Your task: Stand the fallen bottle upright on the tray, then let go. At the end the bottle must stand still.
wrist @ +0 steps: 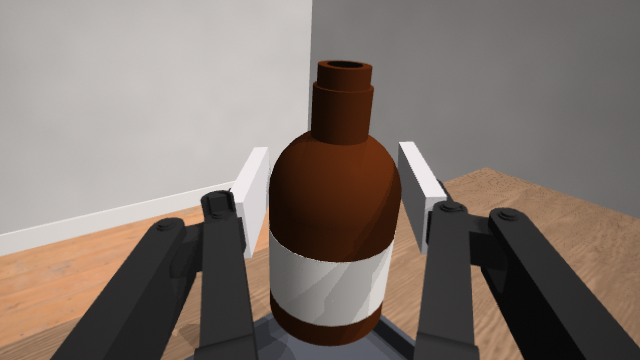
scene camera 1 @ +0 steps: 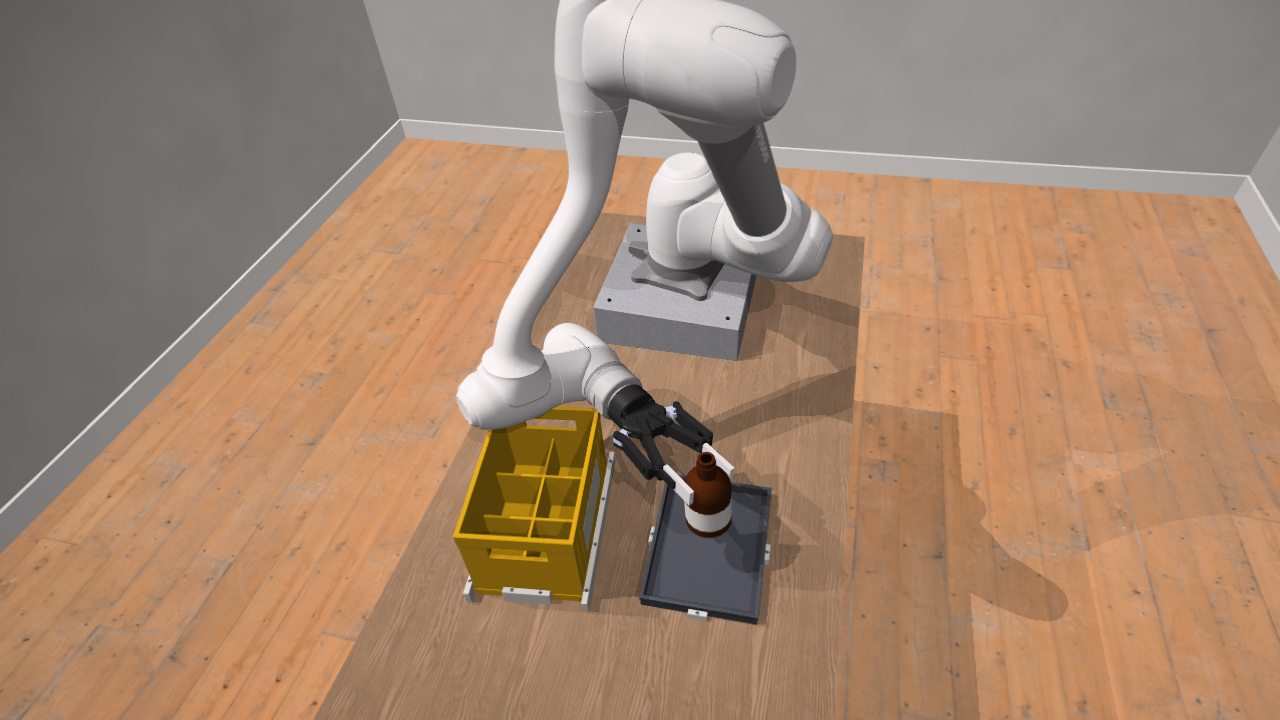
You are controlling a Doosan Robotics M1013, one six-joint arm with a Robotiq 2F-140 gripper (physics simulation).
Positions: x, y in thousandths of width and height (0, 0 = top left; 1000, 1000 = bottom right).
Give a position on a pale rail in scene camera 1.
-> At 465, 765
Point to a brown bottle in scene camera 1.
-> At 555, 716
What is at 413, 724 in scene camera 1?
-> A yellow crate.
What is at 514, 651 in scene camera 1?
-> My gripper.
